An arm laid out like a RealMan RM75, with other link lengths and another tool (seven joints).
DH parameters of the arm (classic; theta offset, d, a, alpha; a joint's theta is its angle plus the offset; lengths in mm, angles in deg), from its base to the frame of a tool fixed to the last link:
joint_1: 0 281.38 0 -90
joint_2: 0 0 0 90
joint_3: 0 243.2 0 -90
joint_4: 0 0 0 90
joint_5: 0 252 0 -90
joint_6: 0 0 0 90
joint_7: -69 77.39 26.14 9.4
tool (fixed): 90 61.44 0 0
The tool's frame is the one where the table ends.
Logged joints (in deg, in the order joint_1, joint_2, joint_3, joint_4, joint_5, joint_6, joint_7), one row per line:
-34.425, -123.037, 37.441, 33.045, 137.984, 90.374, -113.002
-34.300, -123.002, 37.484, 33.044, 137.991, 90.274, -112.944
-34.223, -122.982, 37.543, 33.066, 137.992, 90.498, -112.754
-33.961, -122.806, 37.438, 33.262, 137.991, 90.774, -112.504
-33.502, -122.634, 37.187, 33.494, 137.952, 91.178, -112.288
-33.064, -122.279, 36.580, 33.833, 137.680, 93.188, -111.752
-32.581, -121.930, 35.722, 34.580, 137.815, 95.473, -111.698
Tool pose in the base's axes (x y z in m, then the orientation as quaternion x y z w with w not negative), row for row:
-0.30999, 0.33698, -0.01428, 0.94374, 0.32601, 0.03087, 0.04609
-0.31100, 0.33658, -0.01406, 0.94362, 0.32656, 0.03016, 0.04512
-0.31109, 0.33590, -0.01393, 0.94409, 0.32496, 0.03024, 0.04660
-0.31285, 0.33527, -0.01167, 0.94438, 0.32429, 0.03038, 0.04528
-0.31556, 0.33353, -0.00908, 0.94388, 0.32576, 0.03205, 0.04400
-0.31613, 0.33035, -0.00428, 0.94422, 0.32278, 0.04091, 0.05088
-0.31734, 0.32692, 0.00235, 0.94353, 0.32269, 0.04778, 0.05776
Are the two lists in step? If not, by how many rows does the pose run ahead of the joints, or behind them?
They are in step.
